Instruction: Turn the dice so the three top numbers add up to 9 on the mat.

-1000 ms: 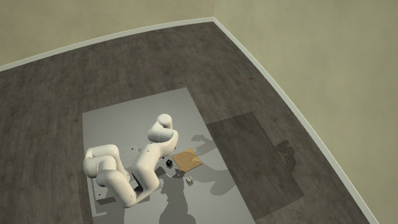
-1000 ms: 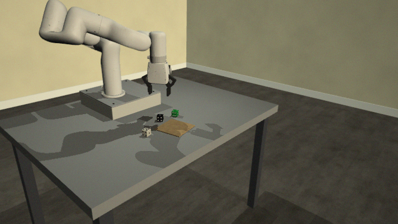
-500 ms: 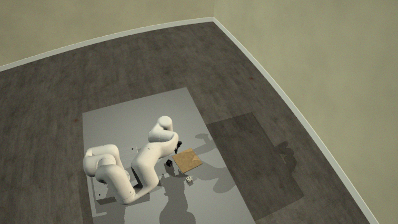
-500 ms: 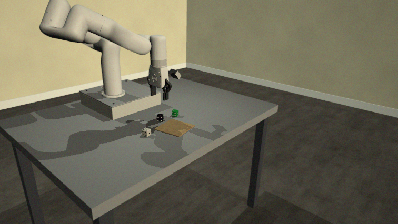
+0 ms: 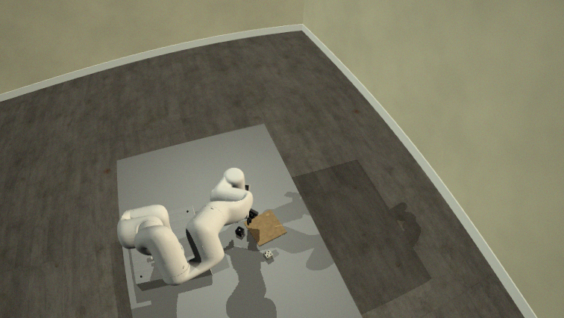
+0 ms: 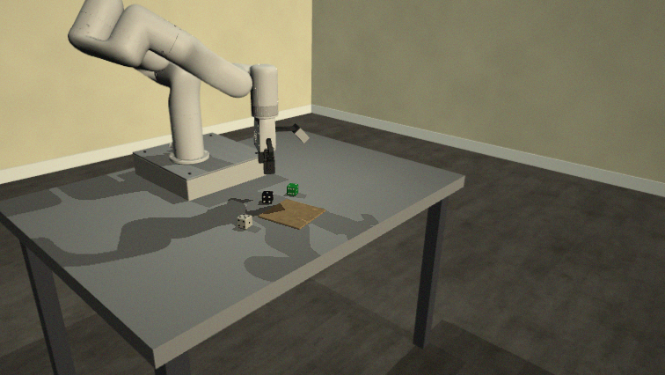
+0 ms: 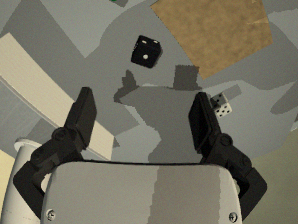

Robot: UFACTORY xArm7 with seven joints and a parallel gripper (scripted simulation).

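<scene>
My hand is 10 cm above the black die. The rest, counted from my hand: green die (10 cm below, 9 cm to the left, 2 cm ahead); then white die (15 cm to the right, 10 cm below, 6 cm ahead); then tan mat (12 cm below, 11 cm ahead, 2 cm to the right).
</scene>
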